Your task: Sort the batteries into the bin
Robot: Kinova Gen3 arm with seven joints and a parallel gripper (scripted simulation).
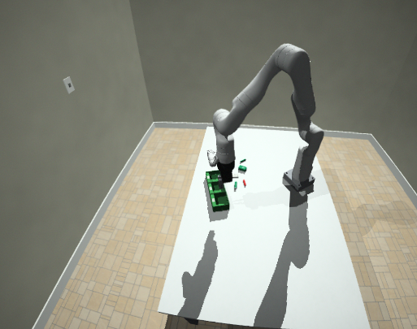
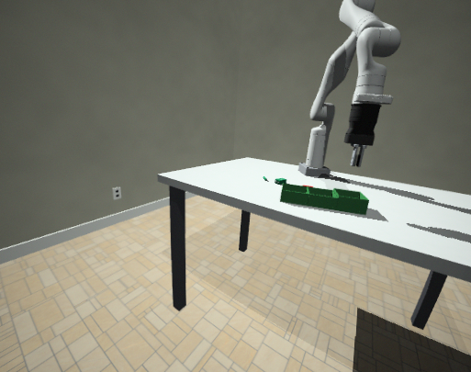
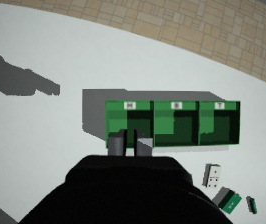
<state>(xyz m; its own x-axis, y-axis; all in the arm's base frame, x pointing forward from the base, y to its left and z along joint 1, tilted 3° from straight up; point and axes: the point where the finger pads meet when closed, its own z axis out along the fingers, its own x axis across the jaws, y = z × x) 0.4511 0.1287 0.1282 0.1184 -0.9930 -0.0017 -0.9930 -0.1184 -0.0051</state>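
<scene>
Right now the green block-shaped battery is 25 cm to the right of my hand, 14 cm below it and 13 cm behind it. From my hand the other things lie so: green bin tray: 13 cm below, 8 cm to the right, 2 cm ahead; then white domino: 19 cm to the right, 15 cm below, 9 cm behind; then red battery: 15 cm below, 14 cm behind, 13 cm to the right.
</scene>
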